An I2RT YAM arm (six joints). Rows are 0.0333 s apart.
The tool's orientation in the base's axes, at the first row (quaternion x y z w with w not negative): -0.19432 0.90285 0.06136 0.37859
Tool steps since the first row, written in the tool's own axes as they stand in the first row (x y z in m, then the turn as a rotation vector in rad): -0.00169 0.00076 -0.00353 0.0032 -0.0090 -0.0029; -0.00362 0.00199 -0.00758 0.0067 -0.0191 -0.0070; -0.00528 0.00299 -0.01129 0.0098 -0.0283 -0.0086; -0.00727 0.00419 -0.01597 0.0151 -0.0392 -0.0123; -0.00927 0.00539 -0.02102 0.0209 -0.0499 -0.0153; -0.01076 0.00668 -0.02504 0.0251 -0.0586 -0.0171; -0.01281 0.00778 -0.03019 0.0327 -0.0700 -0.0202; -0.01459 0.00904 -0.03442 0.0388 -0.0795 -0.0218; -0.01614 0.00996 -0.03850 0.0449 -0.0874 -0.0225; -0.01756 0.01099 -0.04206 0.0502 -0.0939 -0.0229; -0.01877 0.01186 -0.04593 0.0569 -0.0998 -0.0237; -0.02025 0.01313 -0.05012 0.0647 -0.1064 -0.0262; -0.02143 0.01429 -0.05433 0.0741 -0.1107 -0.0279
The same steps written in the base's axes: -0.00155 0.00030 0.00366 -0.0004 -0.0100 0.0001; -0.00348 0.00097 0.00784 -0.0013 -0.0214 0.0009; -0.00527 0.00144 0.01160 -0.0007 -0.0312 0.0002; -0.00756 0.00194 0.01626 -0.0022 -0.0437 -0.0006; -0.01010 0.00234 0.02120 -0.0036 -0.0561 -0.0022; -0.01231 0.00294 0.02504 -0.0040 -0.0658 -0.0036; -0.01484 0.00325 0.03009 -0.0064 -0.0794 -0.0063; -0.01700 0.00385 0.03429 -0.0075 -0.0903 -0.0092; -0.01906 0.00412 0.03823 -0.0088 -0.0996 -0.0127; -0.02092 0.00457 0.04171 -0.0098 -0.1073 -0.0159; -0.02304 0.00474 0.04527 -0.0123 -0.1149 -0.0199; -0.02537 0.00528 0.04922 -0.0163 -0.1240 -0.0234; -0.02786 0.00561 0.05299 -0.0217 -0.1313 -0.0287
